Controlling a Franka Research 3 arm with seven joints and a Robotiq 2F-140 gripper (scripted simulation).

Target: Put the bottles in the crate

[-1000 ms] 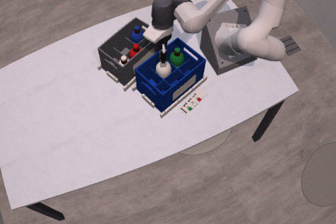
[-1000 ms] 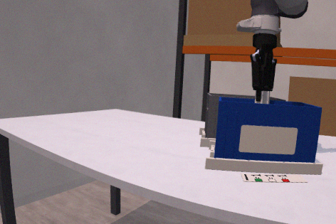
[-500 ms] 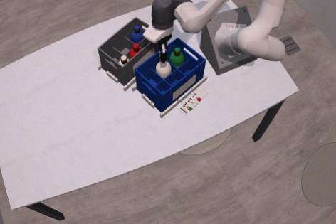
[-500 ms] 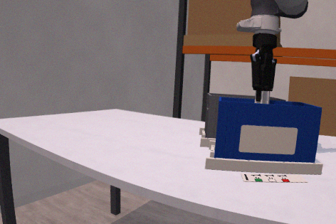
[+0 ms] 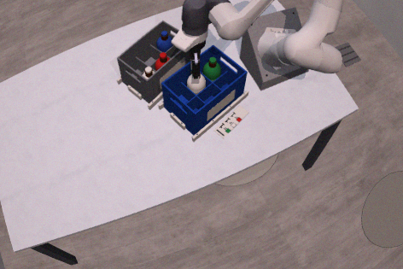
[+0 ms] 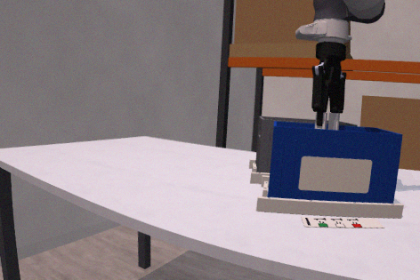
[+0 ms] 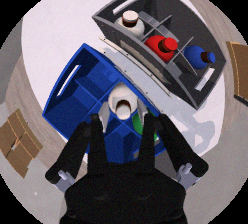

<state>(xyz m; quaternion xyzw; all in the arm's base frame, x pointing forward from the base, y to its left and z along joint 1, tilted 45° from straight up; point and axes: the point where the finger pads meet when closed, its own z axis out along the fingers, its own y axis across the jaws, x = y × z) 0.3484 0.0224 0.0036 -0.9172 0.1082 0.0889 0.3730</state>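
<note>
Right now my hand is 90 mm short of the red bottle, 130 mm to the left of it and 80 mm above it. Round my hand: green bottle: 90 mm behind, 30 mm to the right, 80 mm below; then grey crate: 110 mm ahead, 160 mm to the right, 90 mm below; then blue crate: 20 mm behind, 40 mm to the left, 90 mm below.
</note>
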